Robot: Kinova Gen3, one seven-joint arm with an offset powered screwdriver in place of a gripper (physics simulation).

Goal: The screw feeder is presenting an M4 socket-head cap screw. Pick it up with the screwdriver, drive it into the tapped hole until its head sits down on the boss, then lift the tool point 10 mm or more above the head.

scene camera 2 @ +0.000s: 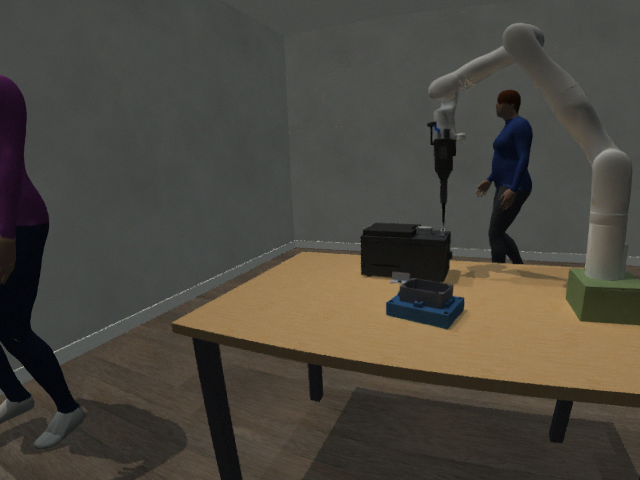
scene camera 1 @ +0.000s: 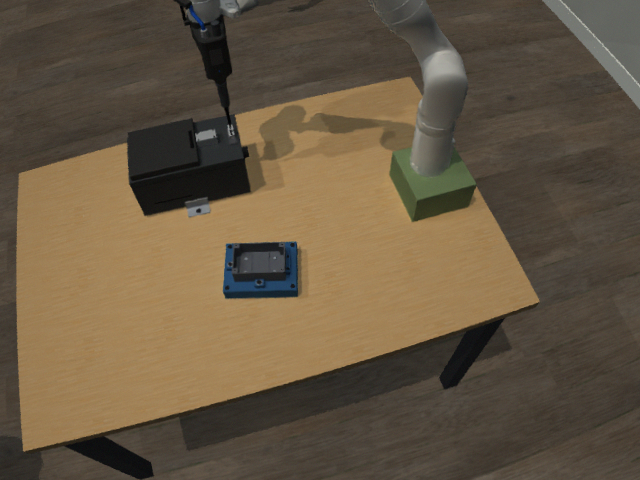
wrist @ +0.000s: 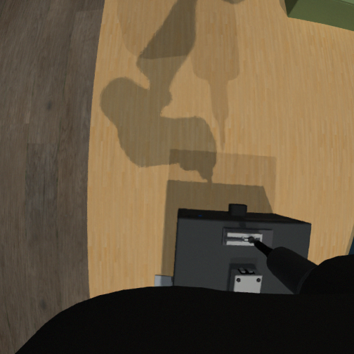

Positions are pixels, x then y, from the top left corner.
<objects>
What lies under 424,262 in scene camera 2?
A black screw feeder.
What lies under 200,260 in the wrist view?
A black screw feeder.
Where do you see a black screw feeder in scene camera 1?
230,181
</objects>
